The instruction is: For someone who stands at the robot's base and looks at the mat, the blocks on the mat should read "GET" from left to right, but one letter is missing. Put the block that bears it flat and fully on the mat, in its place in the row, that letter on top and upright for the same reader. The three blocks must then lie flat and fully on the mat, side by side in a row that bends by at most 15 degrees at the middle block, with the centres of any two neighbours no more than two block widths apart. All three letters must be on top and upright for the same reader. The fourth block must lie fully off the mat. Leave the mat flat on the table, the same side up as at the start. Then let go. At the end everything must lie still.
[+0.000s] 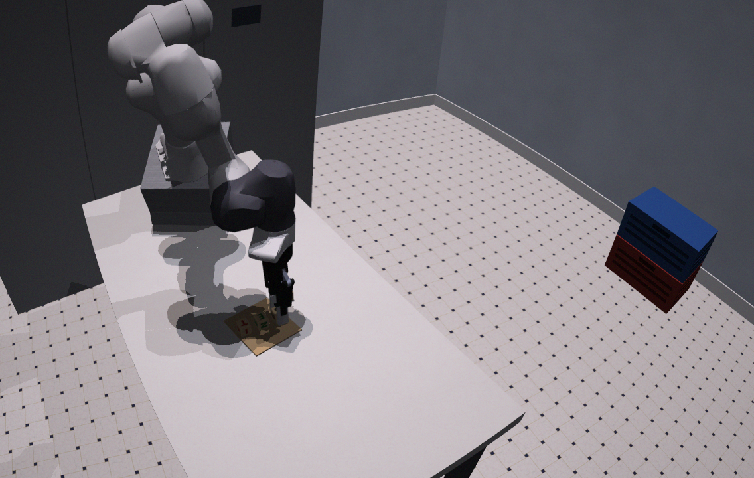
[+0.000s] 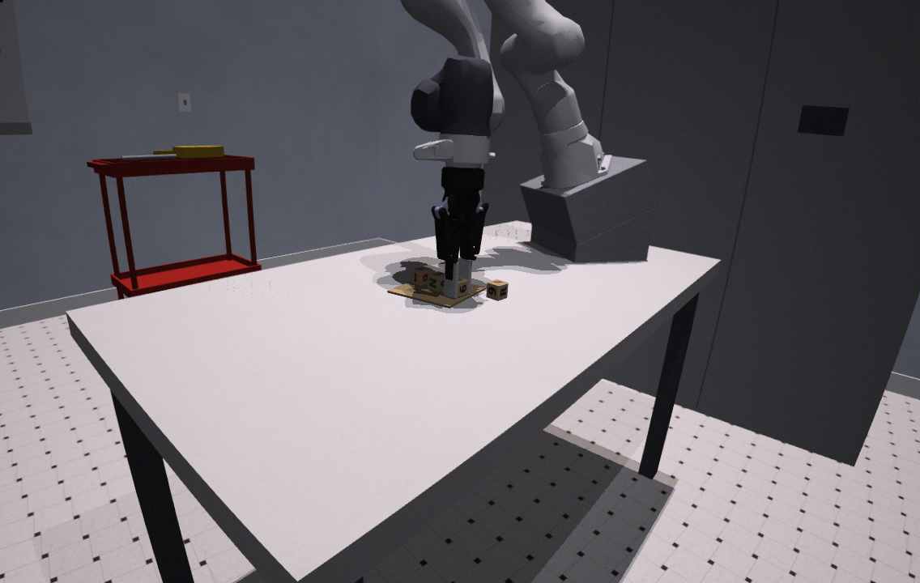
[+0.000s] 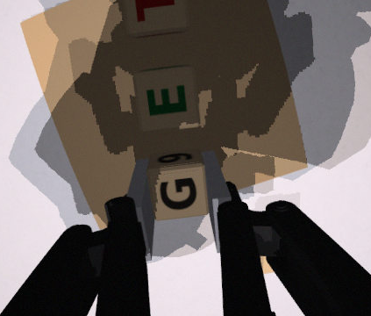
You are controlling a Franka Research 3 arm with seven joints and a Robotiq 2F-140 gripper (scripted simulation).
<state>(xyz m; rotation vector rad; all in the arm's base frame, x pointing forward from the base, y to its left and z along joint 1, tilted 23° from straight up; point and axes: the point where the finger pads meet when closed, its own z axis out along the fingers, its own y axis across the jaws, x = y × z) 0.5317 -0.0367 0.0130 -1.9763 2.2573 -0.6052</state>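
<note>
Right now the G block is 2 cm below my hand. The rest, counted from my hand: N block (5 cm behind, 6 cm to the left, 2 cm below); mat (1 cm behind, 5 cm to the right, 4 cm below); E block (1 cm behind, 5 cm to the right, 2 cm below).
</note>
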